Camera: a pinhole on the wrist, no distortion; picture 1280 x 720 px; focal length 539.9 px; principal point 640.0 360.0 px. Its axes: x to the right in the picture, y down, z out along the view. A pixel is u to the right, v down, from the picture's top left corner.
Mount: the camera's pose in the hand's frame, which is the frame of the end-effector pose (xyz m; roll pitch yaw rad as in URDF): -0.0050 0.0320 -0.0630 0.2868 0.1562 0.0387
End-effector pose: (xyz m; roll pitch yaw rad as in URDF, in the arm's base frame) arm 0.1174 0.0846 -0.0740 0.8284 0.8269 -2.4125
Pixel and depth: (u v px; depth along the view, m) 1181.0 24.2 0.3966
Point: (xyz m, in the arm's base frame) -0.2800 0.1809 -0.4705
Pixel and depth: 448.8 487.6 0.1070
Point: 0.0870 0.0853 -0.0194
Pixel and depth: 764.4 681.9 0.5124
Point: -0.3946 -0.0595 0.0999
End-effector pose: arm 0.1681 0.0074 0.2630 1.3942 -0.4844 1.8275
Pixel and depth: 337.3 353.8 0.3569
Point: 0.5019 -0.0267 0.1744
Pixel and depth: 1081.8 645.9 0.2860
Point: 0.3092 0.2252 0.5167
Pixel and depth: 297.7 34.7 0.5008
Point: 0.6104 0.0654 -0.1463
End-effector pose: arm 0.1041 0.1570 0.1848 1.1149 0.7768 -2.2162
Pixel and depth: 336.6 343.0 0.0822
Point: 0.1008 0.1808 0.2210
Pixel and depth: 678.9 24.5 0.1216
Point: 0.0695 0.2096 0.1310
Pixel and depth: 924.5 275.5 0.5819
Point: -0.4326 0.2138 -0.0895
